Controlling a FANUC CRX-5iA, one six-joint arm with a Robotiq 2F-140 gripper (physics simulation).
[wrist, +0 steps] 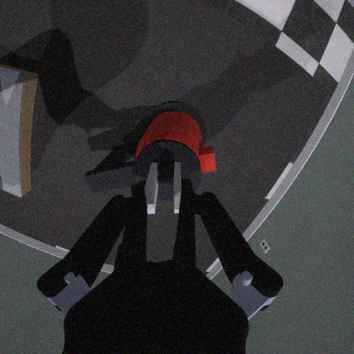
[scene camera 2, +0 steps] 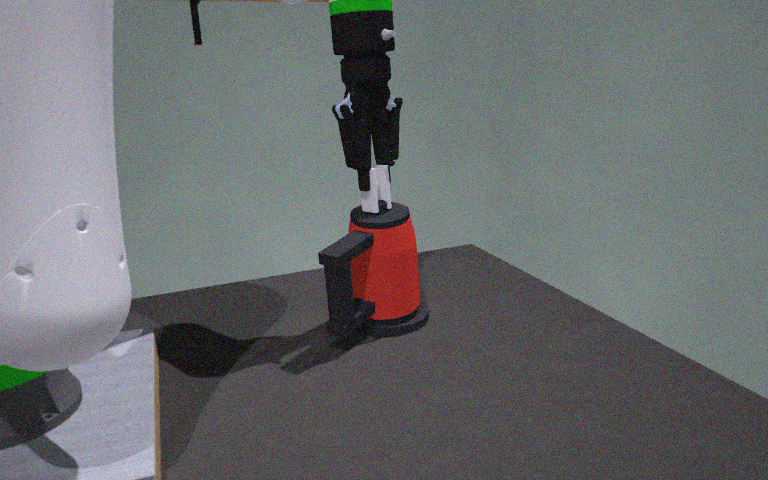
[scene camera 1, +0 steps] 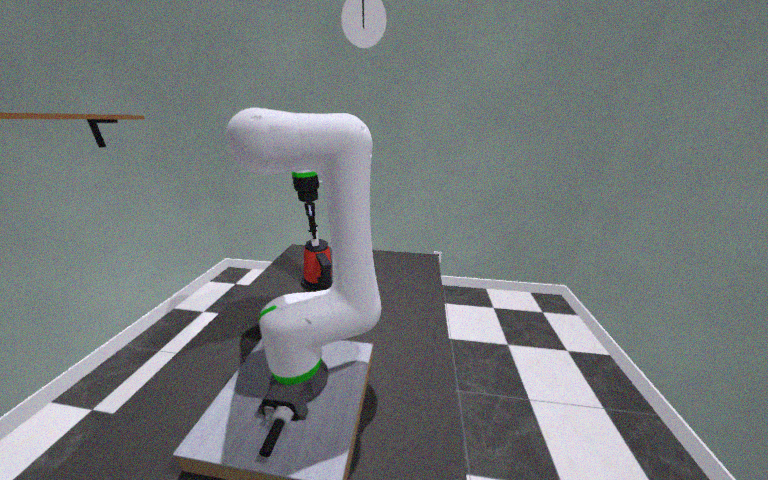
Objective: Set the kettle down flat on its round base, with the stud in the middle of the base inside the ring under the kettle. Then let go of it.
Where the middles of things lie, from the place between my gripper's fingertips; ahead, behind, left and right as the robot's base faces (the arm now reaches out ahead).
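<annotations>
My hand is 190 mm above the round dark base point(scene camera 2: 420, 319), and it's 20 mm short of the base and 20 mm to the right of it.
</annotations>
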